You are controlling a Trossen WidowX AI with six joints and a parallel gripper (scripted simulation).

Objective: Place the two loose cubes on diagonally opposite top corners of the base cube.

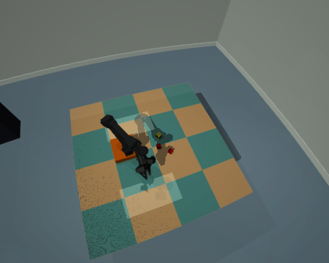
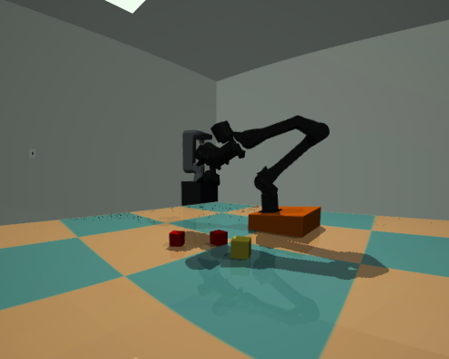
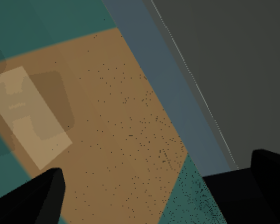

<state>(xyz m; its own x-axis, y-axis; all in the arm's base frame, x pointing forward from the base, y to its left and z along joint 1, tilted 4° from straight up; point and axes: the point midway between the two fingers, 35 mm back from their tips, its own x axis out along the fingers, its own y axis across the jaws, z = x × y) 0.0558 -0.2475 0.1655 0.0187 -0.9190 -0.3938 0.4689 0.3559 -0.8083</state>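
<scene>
Right now the yellow cube is 240 mm ahead of my gripper tip, 350 mm to the left of it and 170 mm below it.
</scene>
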